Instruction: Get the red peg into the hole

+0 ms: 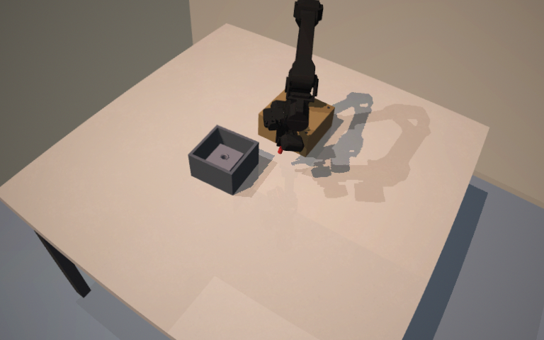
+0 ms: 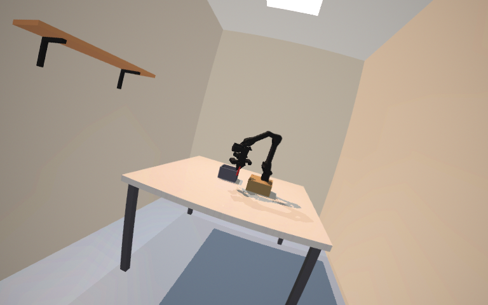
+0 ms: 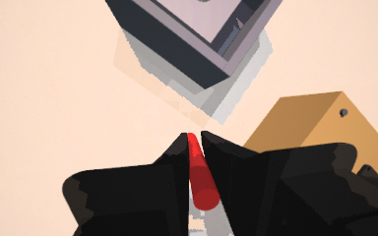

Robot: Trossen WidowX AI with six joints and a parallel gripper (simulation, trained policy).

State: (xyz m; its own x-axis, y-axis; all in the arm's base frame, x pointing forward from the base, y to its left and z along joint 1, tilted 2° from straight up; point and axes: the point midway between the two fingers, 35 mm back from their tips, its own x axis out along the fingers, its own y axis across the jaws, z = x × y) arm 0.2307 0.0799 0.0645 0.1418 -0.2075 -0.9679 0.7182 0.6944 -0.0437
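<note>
The light grey plate is 14 cm to the right of my gripper tip, 9 cm ahead of it and 8 cm below it. Also, from my gripper tip: dark grey box (14 cm to the right, 10 cm below, 9 cm ahead); then red peg (1 cm to the left, 1 cm behind).
</note>
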